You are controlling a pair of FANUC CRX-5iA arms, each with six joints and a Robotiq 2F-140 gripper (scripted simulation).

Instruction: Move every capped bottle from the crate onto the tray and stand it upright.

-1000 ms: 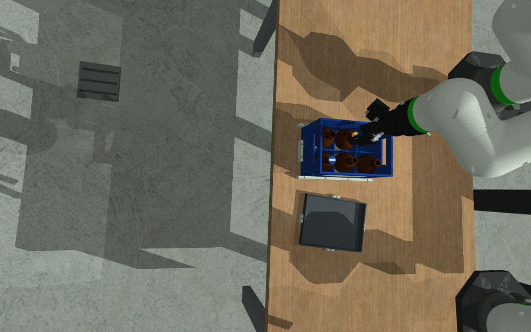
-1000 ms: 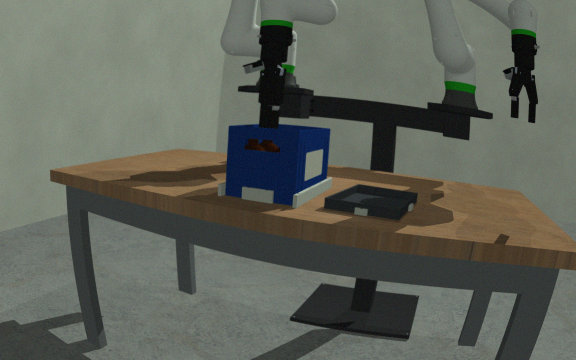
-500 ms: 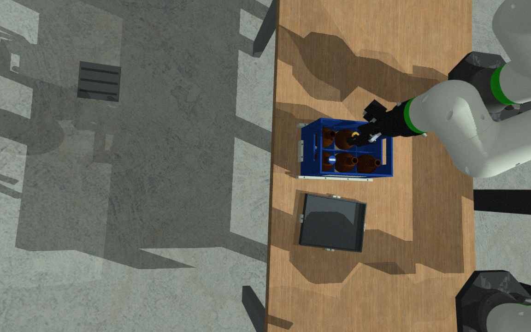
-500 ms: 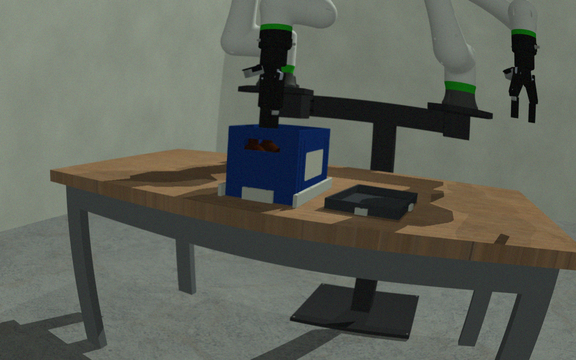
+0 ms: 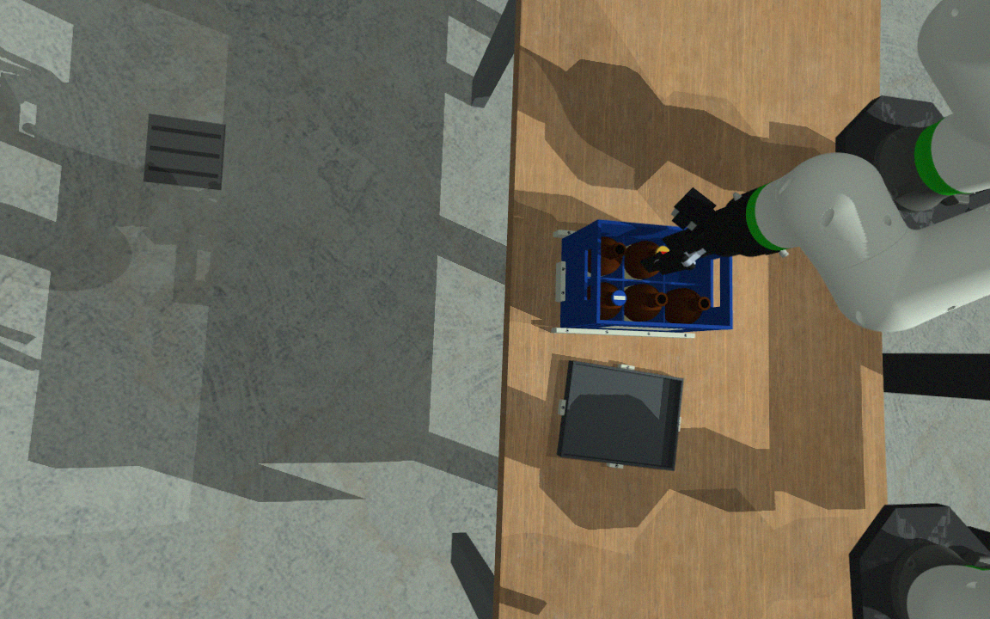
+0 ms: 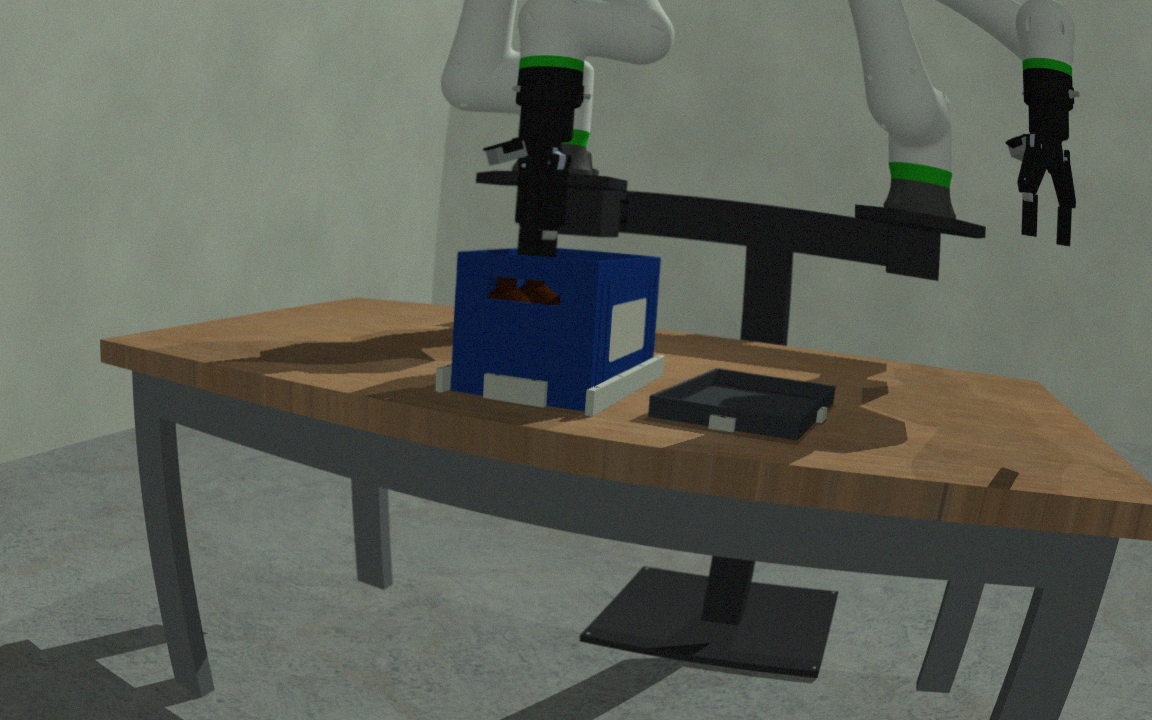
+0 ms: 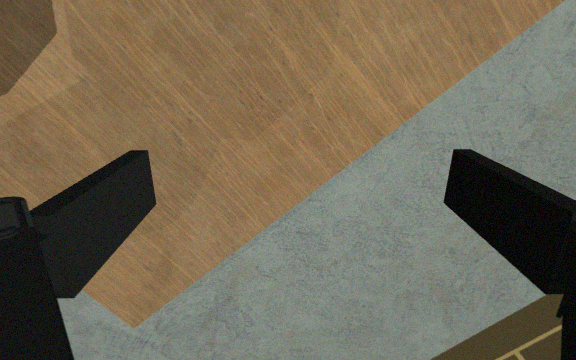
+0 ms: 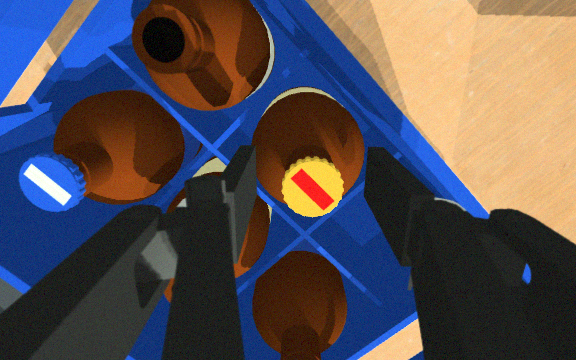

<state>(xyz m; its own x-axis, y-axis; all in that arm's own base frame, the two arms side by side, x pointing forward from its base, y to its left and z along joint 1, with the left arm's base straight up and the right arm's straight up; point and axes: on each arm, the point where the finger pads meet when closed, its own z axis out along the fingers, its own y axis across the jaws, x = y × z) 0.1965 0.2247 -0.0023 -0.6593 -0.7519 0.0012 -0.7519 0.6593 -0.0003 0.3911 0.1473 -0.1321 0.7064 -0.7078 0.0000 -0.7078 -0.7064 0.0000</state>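
The yellow-capped bottle is 8 cm below my right hand. The rest, counted from my right hand: blue crate 4 cm to the left, 9 cm below; blue-capped bottle 9 cm ahead, 9 cm to the left, 8 cm below; brown bottle 9 cm ahead, 8 cm below.
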